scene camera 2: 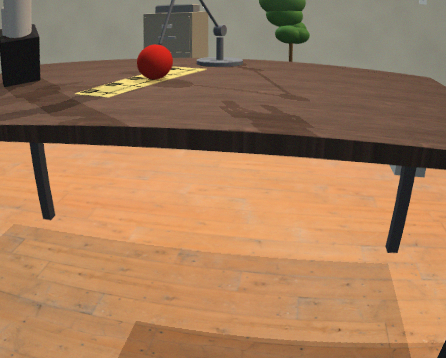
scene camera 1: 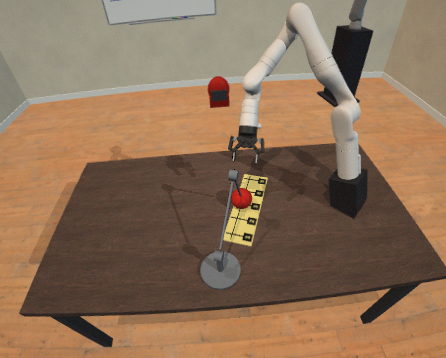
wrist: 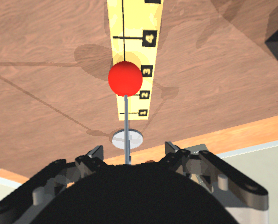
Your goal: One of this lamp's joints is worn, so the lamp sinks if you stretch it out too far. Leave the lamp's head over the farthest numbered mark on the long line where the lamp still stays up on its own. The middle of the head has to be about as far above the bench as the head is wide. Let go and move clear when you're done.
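Observation:
Yellow numbered strip [scene camera 1: 241, 226], visible. Gripper [wrist: 134, 150], visible too.

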